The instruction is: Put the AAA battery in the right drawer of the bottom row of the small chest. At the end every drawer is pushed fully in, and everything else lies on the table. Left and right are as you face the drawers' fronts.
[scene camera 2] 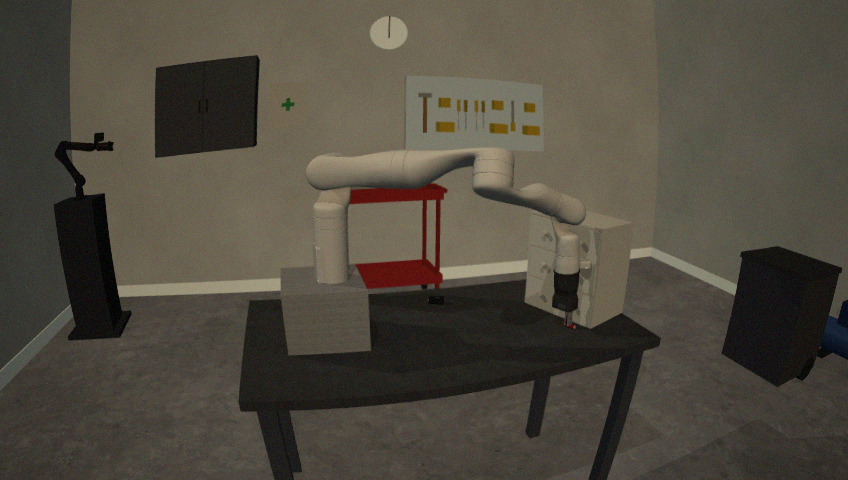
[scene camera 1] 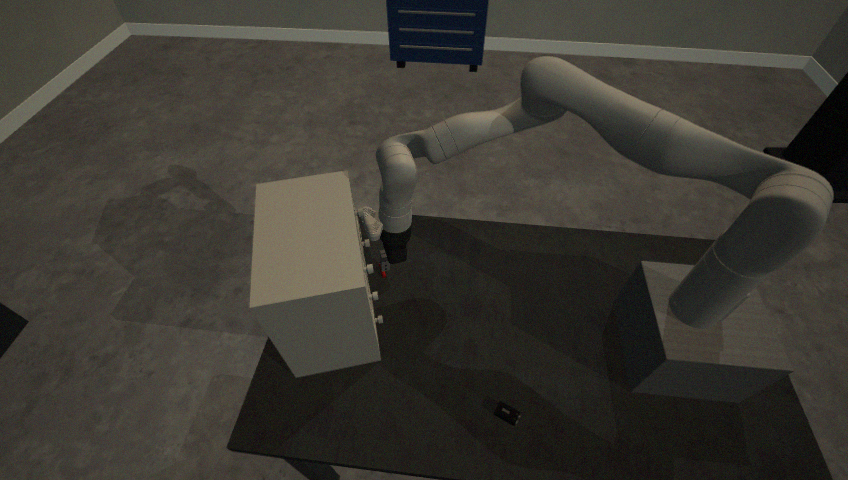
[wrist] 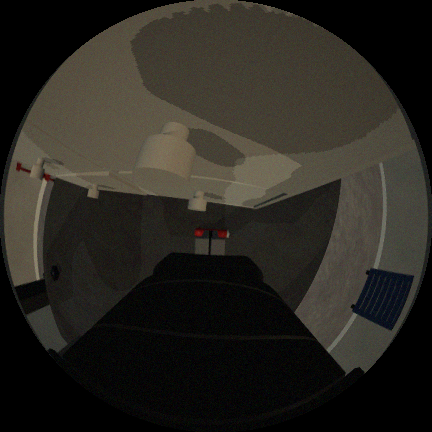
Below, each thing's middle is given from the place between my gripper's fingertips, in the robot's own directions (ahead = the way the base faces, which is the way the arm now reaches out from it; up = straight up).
Now: the cream chest point(scene camera 2: 616, 235) 140 mm above my hand, 120 mm to the left of it and 120 mm ahead of it.
